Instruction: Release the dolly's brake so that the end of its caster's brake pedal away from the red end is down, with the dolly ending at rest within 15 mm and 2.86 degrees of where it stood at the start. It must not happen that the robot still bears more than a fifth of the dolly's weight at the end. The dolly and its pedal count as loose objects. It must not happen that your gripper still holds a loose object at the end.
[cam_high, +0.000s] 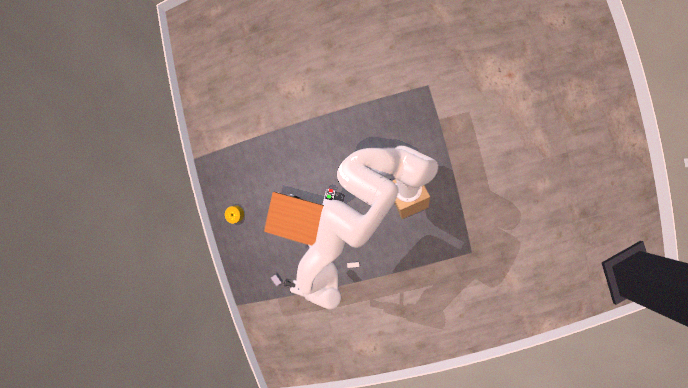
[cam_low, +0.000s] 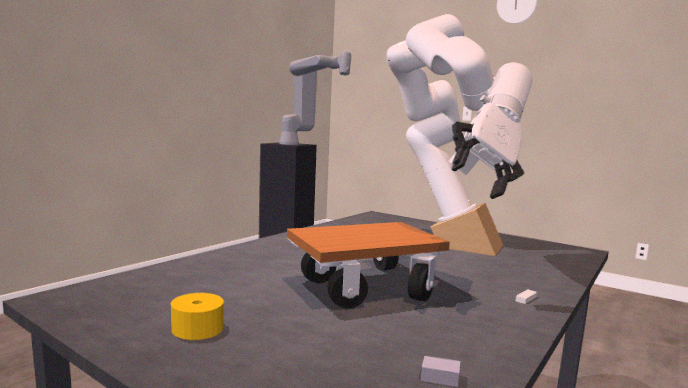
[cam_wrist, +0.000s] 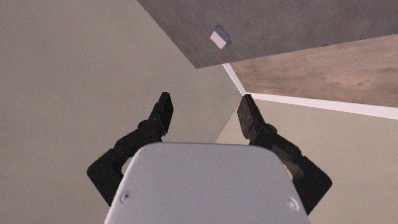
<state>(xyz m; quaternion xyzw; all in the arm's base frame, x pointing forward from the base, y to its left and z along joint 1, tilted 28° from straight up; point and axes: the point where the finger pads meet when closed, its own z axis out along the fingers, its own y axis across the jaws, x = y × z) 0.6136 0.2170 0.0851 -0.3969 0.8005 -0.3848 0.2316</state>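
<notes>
Now: the brake pedal 27 cm behind my hand, 29 cm to the right of it and 20 cm below it. Round my hand: yellow cylinder: 27 cm ahead, 42 cm to the right, 26 cm below.
</notes>
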